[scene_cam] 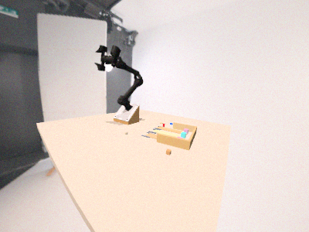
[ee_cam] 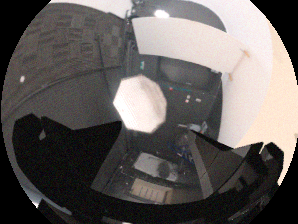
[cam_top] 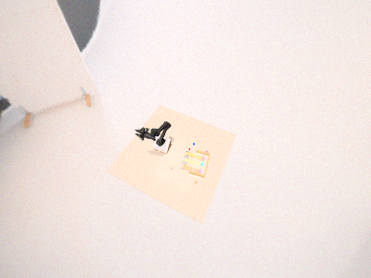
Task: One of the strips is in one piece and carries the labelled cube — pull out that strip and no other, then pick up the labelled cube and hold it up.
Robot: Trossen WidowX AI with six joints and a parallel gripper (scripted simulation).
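Right now the red piece is 540 mm below my gripper tip, 430 mm ahead of it and 420 mm to the left of it. Also, from my gripper tip: small tan block: 740 mm ahead, 540 mm below, 70 mm to the left; then blue piece: 550 mm below, 520 mm to the left, 440 mm ahead.
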